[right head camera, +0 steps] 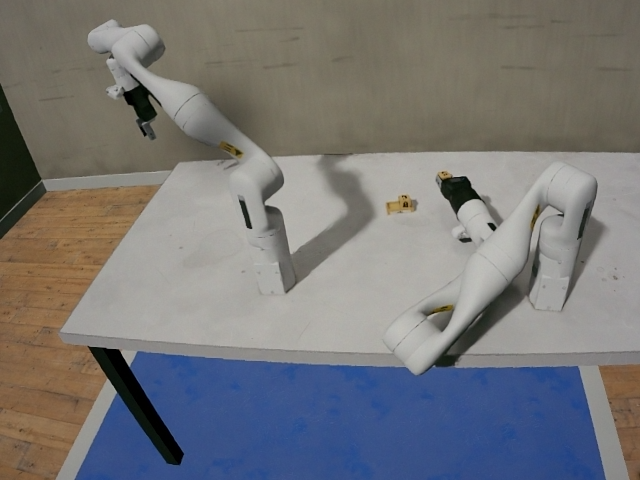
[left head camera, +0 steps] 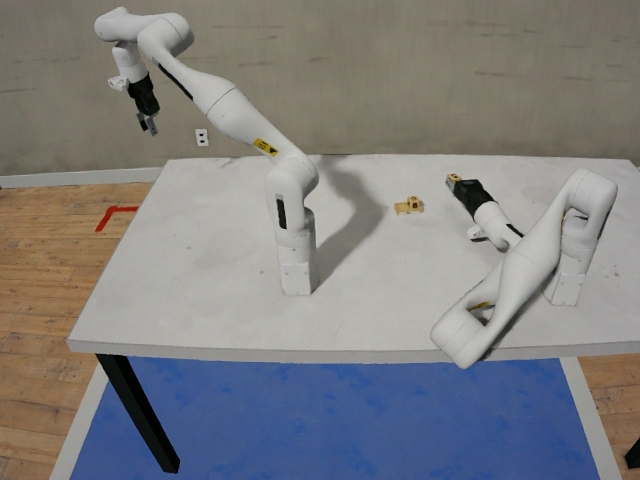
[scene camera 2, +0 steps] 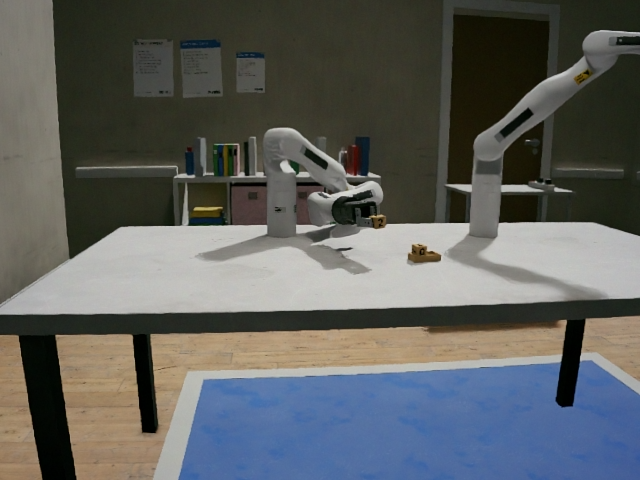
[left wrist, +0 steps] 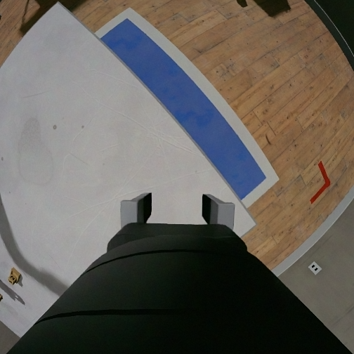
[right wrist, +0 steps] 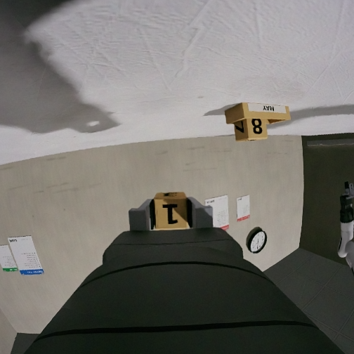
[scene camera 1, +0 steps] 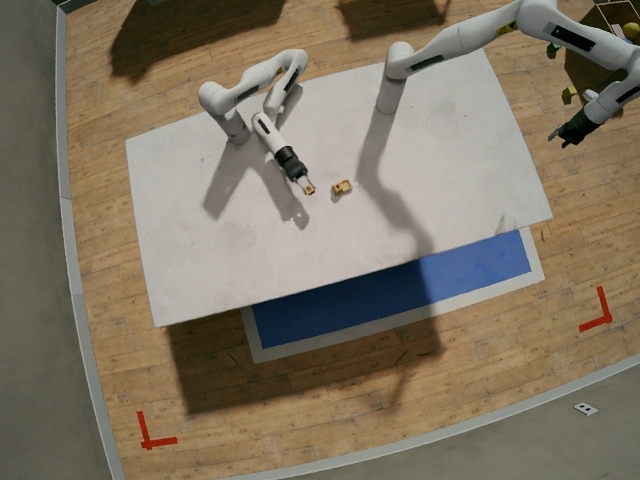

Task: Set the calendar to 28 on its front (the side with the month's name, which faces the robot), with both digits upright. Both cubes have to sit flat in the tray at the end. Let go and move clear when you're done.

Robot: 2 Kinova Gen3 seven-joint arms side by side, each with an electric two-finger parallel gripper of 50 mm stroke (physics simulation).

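Frame: origin at the left arm's base, x ahead, y left, z up, level; centimetres.
Seen in the pictures: left gripper, fingertip midpoint: (right head camera: 150, 136) (left head camera: 150, 132) (scene camera 1: 555, 142); right gripper, fingertip midpoint: (right head camera: 443, 177) (left head camera: 452, 179) (scene camera 2: 378, 222) (scene camera 1: 310, 191); left arm's base, link origin: (right head camera: 277, 281) (left head camera: 299, 281) (scene camera 2: 483, 235) (scene camera 1: 387, 104); right arm's base, link origin: (right head camera: 546, 295) (left head camera: 559, 291) (scene camera 2: 281, 234) (scene camera 1: 240, 135).
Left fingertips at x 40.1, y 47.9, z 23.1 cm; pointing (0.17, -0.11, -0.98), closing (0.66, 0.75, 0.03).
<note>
Offsets run from my left fingertips to a thing's top centre. Level surfaces: height alone.
The wooden tray (left head camera: 400, 209) (right head camera: 392, 208) (scene camera 2: 434, 256) (right wrist: 268, 108) stands on the table, its MAY side facing the robot. One cube {dx -8.6, dy -78.3, dz -19.1 cm} (left head camera: 414, 204) (right head camera: 405, 201) (scene camera 2: 418, 250) (right wrist: 257, 127) sits in its right half as the head views show it, with 8 on the MAY side; the other half is empty. My right gripper (left head camera: 451, 182) (scene camera 1: 308, 189) (right wrist: 170, 208) is shut on the second cube {dx -8.4, dy -89.3, dz -11.4 cm} (right head camera: 443, 175) (scene camera 2: 379, 221) (right wrist: 171, 211), held above the table right of the tray in the head views. That cube shows 1 to the right wrist camera and 2 to scene camera 2. My left gripper (left head camera: 146, 125) (left wrist: 176, 204) is open, empty and far away.
My right arm (left head camera: 527, 263) is folded low over the table {dz -23.1 cm} (left head camera: 217, 320), its forearm nearly level. My left arm (left head camera: 242, 118) reaches up and outward, past the table's edge. A shelf with books (scene camera 2: 227, 160) and a side table (scene camera 2: 509, 190) stand beyond the table.
</note>
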